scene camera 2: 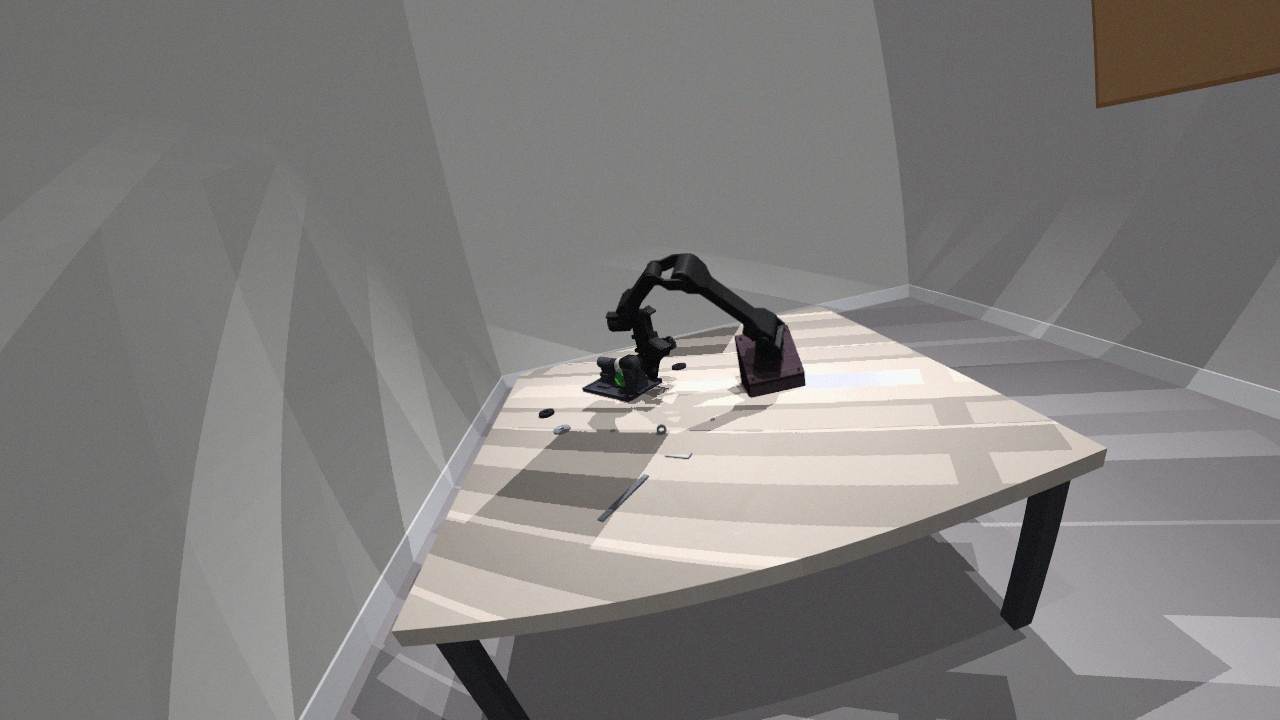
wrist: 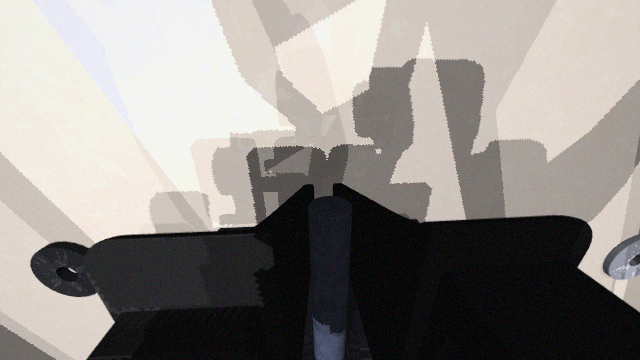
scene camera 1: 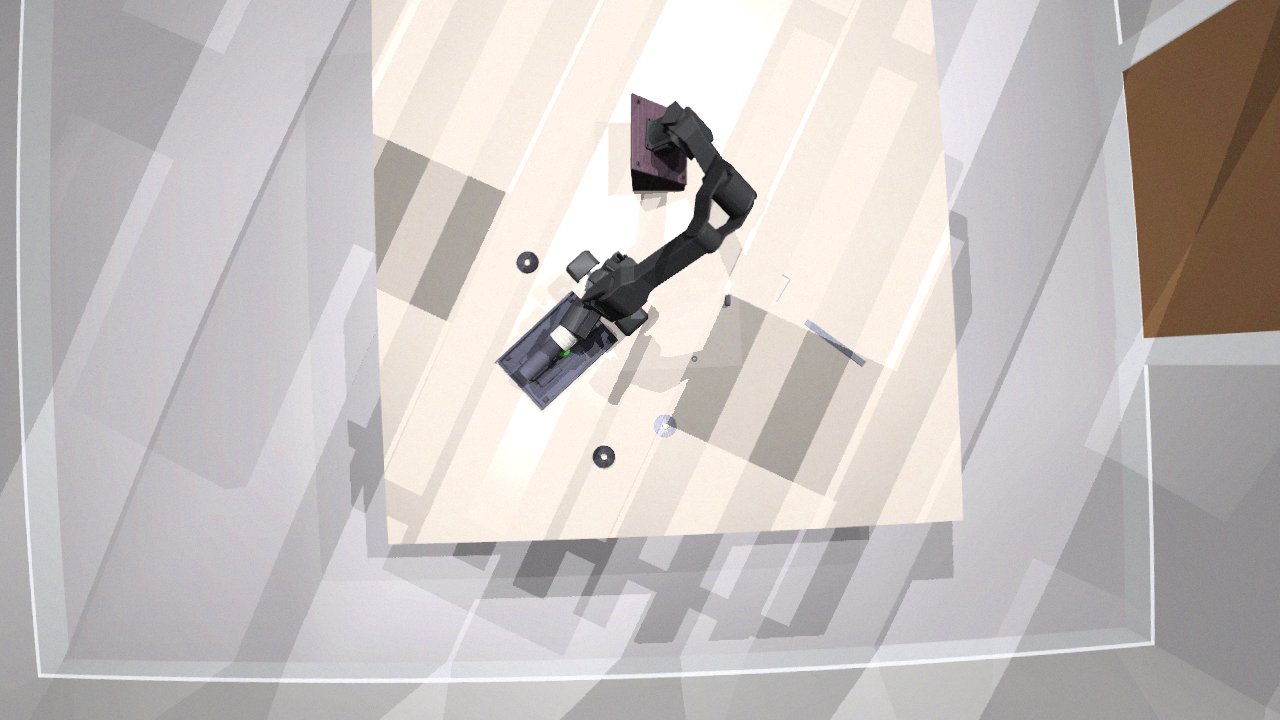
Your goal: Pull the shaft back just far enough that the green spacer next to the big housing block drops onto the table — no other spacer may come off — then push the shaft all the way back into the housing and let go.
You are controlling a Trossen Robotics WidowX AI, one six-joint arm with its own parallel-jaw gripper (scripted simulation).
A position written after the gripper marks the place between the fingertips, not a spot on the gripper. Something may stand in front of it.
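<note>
Scene camera 1 shows the gripper (scene camera 1: 610, 298) and a dark housing block (scene camera 1: 533, 362). In scene camera 2 the gripper (scene camera 2: 654, 380) can be seen again, as can the dark housing block (scene camera 2: 636, 381). The wrist view, too, shows the gripper (wrist: 323, 193).
</note>
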